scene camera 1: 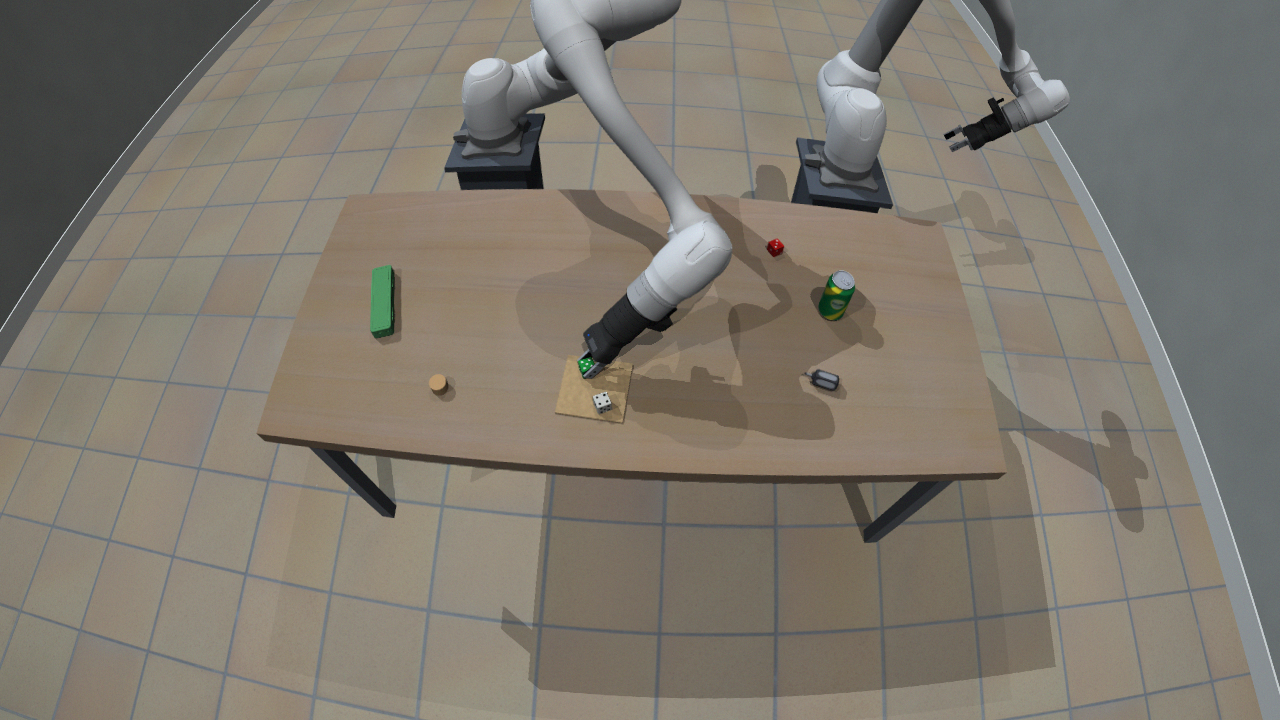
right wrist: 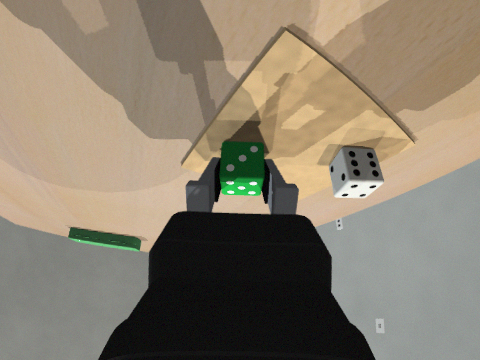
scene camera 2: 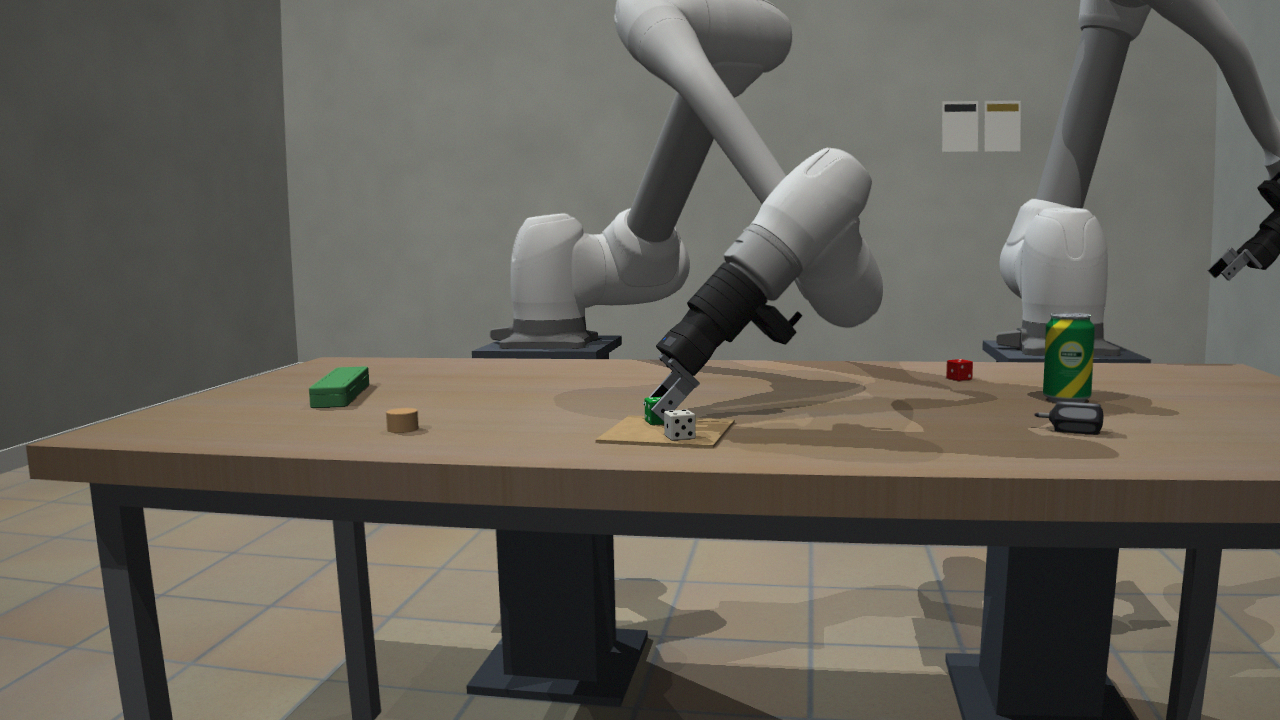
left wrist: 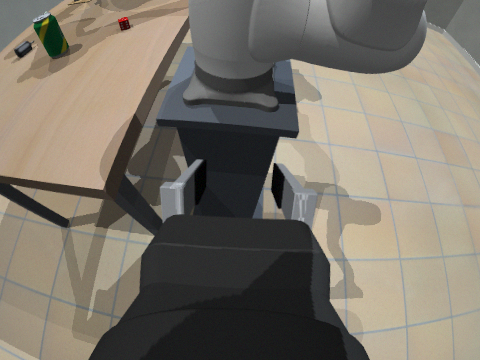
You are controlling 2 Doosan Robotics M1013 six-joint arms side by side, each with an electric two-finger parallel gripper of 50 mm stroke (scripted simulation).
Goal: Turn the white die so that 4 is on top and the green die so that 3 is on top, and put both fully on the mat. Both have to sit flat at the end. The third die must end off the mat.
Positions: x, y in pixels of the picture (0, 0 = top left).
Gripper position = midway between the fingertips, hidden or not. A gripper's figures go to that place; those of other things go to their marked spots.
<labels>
My left gripper (scene camera 2: 1218, 275) is 208 cm from the lens. My right gripper (scene camera 2: 653, 412) is 118 cm from the lens. A tan mat (scene camera 2: 634, 430): 114 cm from the lens.
</labels>
